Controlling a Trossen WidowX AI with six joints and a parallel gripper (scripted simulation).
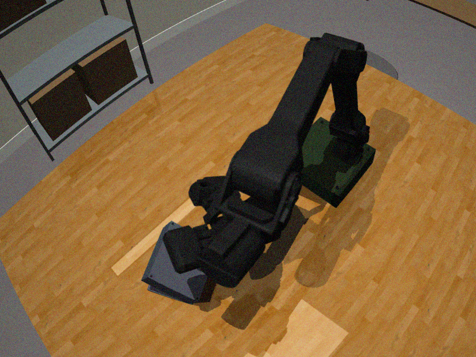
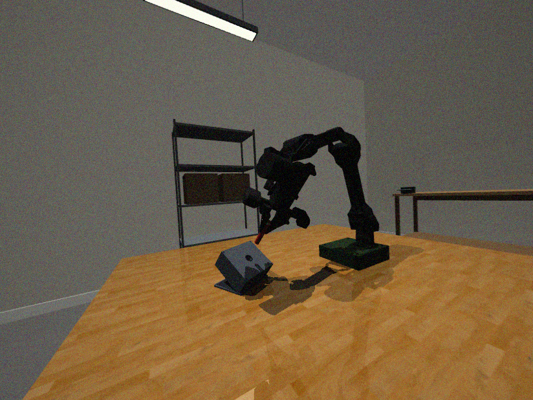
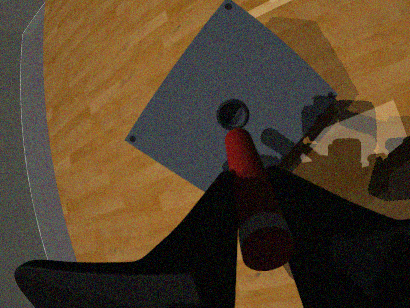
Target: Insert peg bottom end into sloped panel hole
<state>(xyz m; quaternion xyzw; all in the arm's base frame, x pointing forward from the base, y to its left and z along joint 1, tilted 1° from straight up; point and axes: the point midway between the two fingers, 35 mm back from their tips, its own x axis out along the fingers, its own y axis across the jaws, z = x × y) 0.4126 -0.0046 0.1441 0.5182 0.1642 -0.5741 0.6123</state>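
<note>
Now: the sloped panel 3 cm ahead of my gripper tip, 6 cm to the right of it and 10 cm below it. The rest, counted from my gripper tip: round peg 1 cm to the left, 1 cm above.
</note>
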